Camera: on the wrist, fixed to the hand. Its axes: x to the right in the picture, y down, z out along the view.
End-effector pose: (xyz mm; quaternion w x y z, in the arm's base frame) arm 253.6 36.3 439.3 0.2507 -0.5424 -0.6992 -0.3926
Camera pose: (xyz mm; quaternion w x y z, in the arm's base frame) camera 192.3 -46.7 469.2 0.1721 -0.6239 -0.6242 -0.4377
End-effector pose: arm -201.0 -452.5 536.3 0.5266 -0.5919 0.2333 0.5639
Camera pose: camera -113.4 -514.1 545.8 0.4267 -0.6135 0.1708 0.6421
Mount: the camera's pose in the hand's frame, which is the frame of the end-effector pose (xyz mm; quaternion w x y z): -5.9 -58.9 -89.7 0.9898 -0.1240 -0.0437 0.0555
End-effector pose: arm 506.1 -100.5 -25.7 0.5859 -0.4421 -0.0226 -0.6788
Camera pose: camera 406.2 -126.7 -55.2 0.5618 -0.5411 0.0607 -0.6228
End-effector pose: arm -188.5 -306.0 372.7 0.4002 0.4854 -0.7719 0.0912
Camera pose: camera -91.3 -284.7 413.4 0.4175 0.3920 -0.8198 -0.0044
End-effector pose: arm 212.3 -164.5 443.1 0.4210 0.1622 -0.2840 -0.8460
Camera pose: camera 225.3 -162.1 336.4 0.4714 0.0556 -0.2036 -0.8563
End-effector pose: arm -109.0 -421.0 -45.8 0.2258 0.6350 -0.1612 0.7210
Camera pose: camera -152.8 -325.3 -67.5 0.2552 0.6231 -0.2941 0.6784
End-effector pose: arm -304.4 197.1 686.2 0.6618 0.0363 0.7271 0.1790
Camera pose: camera -380.3 121.4 679.0 0.6814 0.0020 0.6665 0.3025
